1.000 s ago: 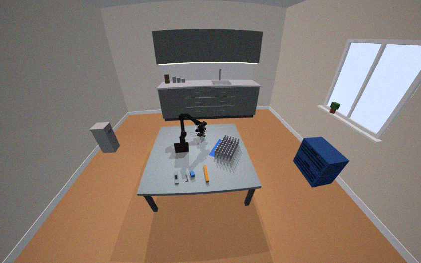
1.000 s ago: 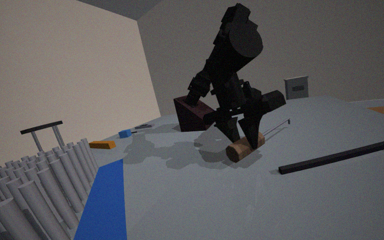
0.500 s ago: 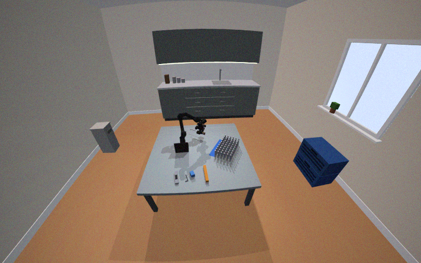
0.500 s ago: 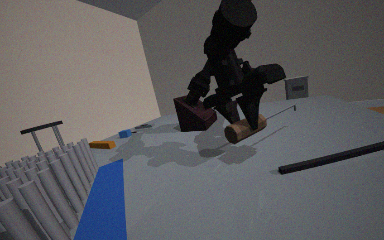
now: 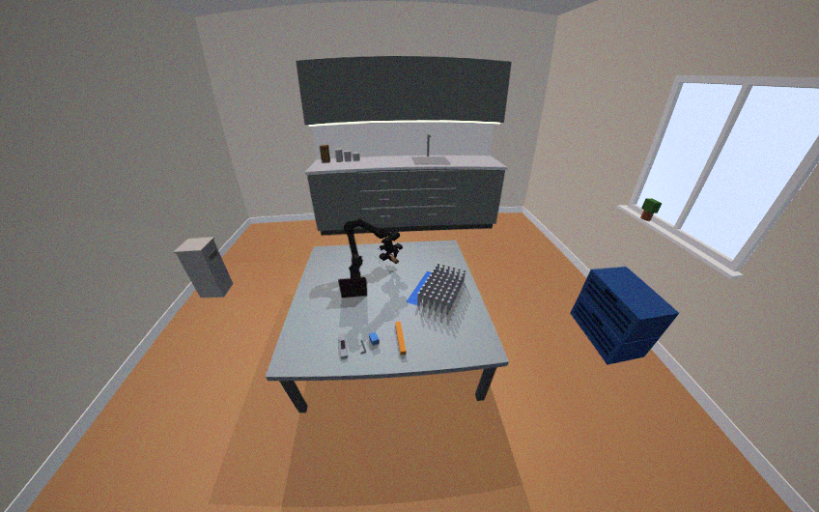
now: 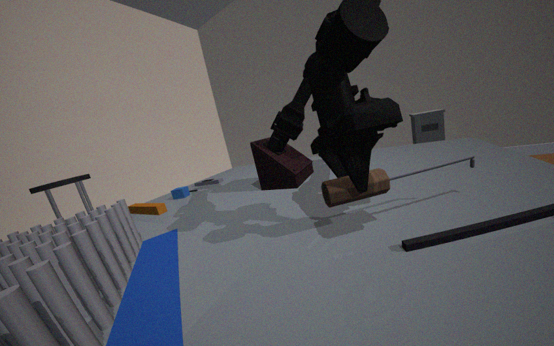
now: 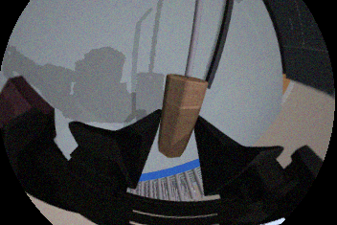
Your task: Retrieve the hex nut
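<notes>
Now: gripper tip 50 mm past the hook tool and 90 mm to the right of it. From my gripper tip the other things lie so: hex nut 330 mm ahead, 340 mm to the right, 60 mm below; then blue taped strip 170 mm ahead, 280 mm to the right, 60 mm below; then orange block 40 mm behind, 720 mm to the right, 50 mm below.
</notes>
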